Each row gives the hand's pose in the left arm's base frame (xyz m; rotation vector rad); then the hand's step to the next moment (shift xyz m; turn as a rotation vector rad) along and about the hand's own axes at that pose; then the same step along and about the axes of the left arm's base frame.
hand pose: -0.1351 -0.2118 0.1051 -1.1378 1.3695 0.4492
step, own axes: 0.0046 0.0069 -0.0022 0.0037 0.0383 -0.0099
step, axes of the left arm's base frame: -0.0058 -0.0004 -0.0063 -0.0358 0.0074 -0.0156
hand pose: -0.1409 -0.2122 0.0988 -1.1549 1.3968 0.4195
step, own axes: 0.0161 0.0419 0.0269 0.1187 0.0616 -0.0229
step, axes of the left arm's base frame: -0.0163 0.0341 -0.0362 -0.0377 -0.0370 -0.1250
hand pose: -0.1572 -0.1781 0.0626 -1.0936 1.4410 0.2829
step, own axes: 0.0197 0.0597 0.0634 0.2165 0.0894 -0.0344
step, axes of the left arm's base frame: 0.0004 0.0687 -0.0570 -0.0469 -0.0741 -0.2199
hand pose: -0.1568 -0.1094 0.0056 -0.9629 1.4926 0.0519
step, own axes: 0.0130 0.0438 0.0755 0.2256 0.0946 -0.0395
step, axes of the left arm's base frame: 0.0373 0.0638 -0.0483 -0.0527 -0.0783 -0.2291
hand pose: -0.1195 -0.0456 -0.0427 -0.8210 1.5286 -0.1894
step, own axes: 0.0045 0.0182 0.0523 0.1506 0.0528 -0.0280
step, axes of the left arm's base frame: 0.0418 0.0290 -0.0224 -0.0328 -0.0604 -0.1467
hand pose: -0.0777 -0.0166 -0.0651 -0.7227 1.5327 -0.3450
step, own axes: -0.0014 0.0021 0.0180 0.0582 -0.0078 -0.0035
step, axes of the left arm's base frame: 0.0169 0.0062 -0.0022 0.0010 -0.0430 -0.0401
